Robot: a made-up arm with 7 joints.
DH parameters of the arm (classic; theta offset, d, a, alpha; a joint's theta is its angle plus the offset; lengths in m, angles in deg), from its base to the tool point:
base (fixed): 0 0 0 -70
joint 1: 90 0 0 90
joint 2: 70 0 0 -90
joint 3: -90 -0.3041 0.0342 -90
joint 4: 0 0 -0.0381 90
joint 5: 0 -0.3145 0 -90
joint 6: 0 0 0 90
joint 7: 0 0 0 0
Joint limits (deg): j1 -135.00..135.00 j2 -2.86..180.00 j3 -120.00..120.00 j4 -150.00..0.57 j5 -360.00..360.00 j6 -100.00..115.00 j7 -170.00..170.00
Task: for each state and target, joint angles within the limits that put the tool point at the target. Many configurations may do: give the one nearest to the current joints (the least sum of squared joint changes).
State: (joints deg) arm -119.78 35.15 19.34 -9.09 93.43 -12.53 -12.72
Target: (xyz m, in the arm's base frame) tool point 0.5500 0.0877 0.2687
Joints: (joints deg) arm -112.56 36.55 19.30 0.37 93.43 -12.53 -12.72
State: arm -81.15 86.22 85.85 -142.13 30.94 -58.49 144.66
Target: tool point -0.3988 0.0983 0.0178
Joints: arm -90.02 129.92 92.81 -110.73 30.94 -58.49 144.66
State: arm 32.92 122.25 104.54 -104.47 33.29 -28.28 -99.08
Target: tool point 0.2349 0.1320 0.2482
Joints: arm 48.77 103.46 87.63 -121.29 33.29 -28.28 -99.08
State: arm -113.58 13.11 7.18 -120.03 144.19 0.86 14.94
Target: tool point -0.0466 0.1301 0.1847
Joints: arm -119.45 28.85 53.02 -149.89 144.19 0.86 14.94
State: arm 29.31 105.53 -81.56 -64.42 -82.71 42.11 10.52
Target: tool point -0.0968 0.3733 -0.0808
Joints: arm 31.46 133.58 -85.95 -114.85 -82.71 42.11 10.52
